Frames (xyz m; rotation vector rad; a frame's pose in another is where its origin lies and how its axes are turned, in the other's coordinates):
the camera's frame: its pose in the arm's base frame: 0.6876 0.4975 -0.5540 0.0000 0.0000 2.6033
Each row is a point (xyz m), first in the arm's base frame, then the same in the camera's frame.
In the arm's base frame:
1: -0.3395 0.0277 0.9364
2: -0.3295 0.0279 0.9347
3: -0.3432 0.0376 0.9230
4: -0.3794 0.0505 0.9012
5: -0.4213 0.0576 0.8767
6: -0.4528 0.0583 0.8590
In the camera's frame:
1: 0.6410 0.9299 1.4904
2: 0.6325 0.9246 1.4887
3: 0.6493 0.9233 1.4770
4: 0.6869 0.9308 1.4552
5: 0.7266 0.9462 1.4307
6: 0.7540 0.9617 1.4130

